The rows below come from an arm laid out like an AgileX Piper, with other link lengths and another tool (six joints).
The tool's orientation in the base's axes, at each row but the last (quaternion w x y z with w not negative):
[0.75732 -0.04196 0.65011 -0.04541]
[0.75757 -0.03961 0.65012 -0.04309]
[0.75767 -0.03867 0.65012 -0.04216]
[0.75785 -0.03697 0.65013 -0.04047]
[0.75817 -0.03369 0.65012 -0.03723]
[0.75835 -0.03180 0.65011 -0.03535]
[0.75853 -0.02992 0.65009 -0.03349]
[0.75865 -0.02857 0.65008 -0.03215]
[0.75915 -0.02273 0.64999 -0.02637]
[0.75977 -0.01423 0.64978 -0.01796]
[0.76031 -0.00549 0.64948 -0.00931]
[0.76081 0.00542 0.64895 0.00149]
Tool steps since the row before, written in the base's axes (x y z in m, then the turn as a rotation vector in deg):
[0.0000 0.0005 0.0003 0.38 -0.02 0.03]
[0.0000 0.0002 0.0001 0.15 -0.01 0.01]
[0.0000 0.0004 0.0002 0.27 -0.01 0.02]
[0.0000 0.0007 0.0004 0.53 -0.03 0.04]
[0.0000 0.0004 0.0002 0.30 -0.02 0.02]
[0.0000 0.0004 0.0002 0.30 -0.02 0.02]
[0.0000 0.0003 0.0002 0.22 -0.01 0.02]
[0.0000 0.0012 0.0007 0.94 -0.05 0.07]
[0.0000 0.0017 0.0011 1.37 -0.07 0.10]
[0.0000 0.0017 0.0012 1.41 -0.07 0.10]
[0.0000 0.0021 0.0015 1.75 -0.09 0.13]
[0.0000 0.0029 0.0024 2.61 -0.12 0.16]
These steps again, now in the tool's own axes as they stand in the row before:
[-0.0004 0.0005 0.0000 0.03 -0.02 0.38]
[-0.0001 0.0002 0.0000 0.01 -0.01 0.15]
[-0.0002 0.0004 0.0000 0.02 -0.01 0.27]
[-0.0005 0.0007 0.0001 0.04 -0.03 0.53]
[-0.0002 0.0004 0.0000 0.03 -0.02 0.30]
[-0.0002 0.0004 0.0000 0.03 -0.02 0.30]
[-0.0002 0.0003 0.0000 0.01 -0.01 0.22]
[-0.0008 0.0011 0.0001 0.08 -0.04 0.94]
[-0.0012 0.0016 0.0002 0.12 -0.06 1.37]
[-0.0013 0.0016 0.0002 0.12 -0.06 1.41]
[-0.0015 0.0021 0.0002 0.15 -0.08 1.75]
[-0.0023 0.0029 0.0004 0.25 -0.11 2.60]

